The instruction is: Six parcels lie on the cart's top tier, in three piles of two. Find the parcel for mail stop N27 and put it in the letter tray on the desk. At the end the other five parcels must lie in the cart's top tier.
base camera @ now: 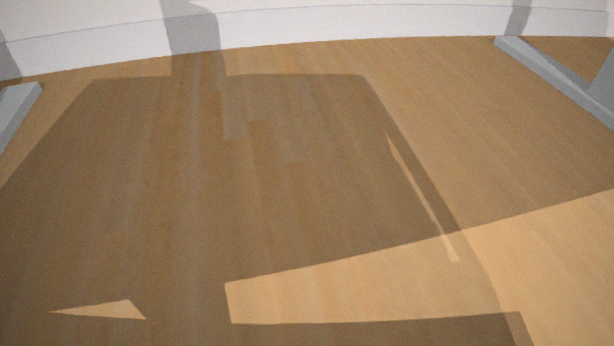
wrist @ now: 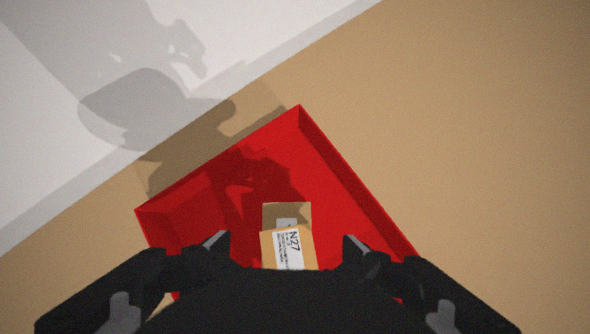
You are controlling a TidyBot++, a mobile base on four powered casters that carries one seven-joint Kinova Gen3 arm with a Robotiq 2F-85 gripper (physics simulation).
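The parcel marked N27 is a light brown box with a white label. It lies in the red letter tray in the wrist view, and its near part is hidden by my gripper. A shaded cardboard face with part of a white label shows just beyond it; I cannot tell whether it is the same box's side or another parcel. My gripper is open above the tray, its fingers apart on either side of the parcel with gaps. The cart and its top tier do not show in either view.
The tray stands on the tan desk top, near the desk's edge by a pale wall. In the base camera view, grey feet stand at the right and left on the wooden floor, before a white baseboard. Broad shadows cross the floor.
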